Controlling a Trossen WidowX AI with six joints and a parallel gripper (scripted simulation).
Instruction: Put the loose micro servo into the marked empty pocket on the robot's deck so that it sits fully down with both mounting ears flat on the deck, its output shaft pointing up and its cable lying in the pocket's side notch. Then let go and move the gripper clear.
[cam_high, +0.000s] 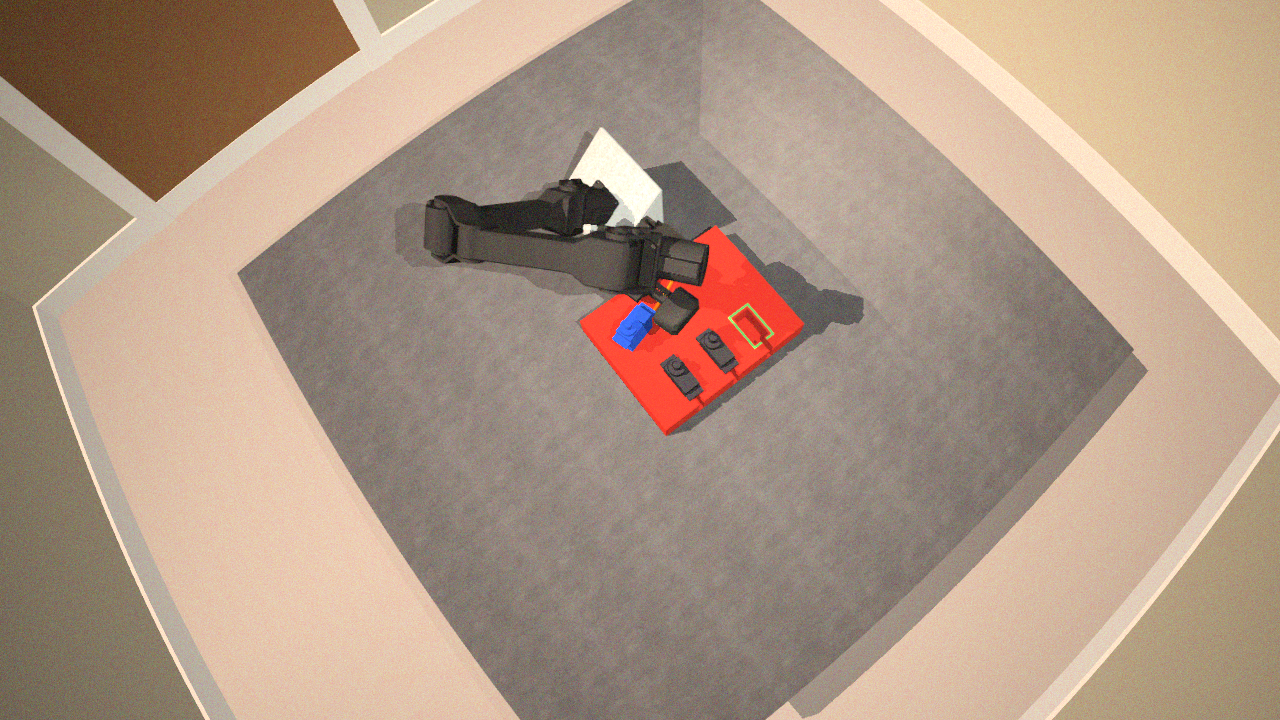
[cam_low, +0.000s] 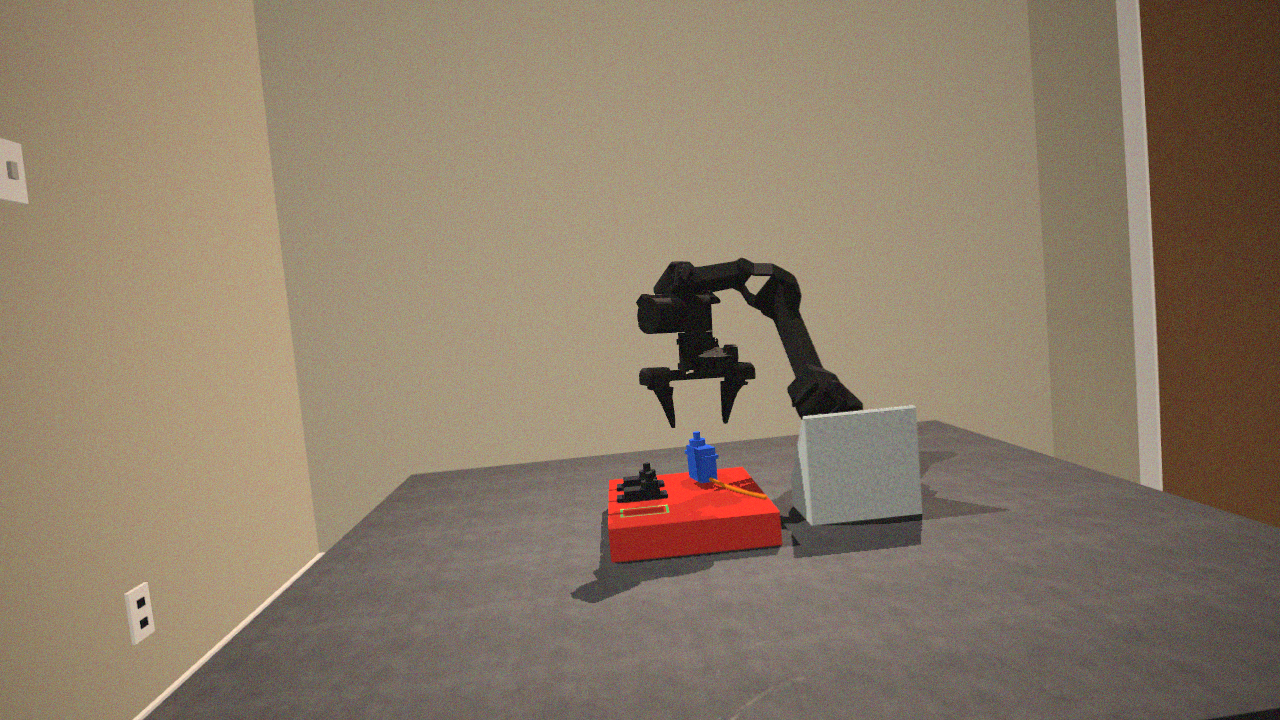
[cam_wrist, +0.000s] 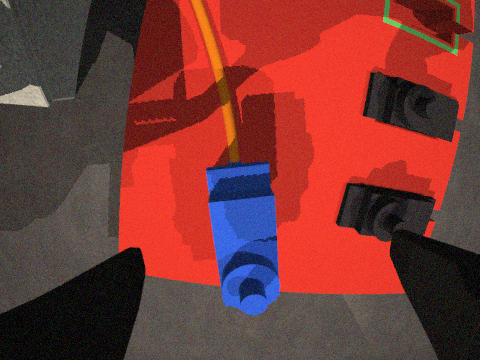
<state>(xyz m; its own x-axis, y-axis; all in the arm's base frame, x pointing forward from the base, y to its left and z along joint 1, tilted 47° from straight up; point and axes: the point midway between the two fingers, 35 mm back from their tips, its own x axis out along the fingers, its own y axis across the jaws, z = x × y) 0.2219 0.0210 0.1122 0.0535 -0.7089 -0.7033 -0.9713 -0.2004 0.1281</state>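
Now: gripper tip 70 mm to the right of the red deck and 120 mm above it.
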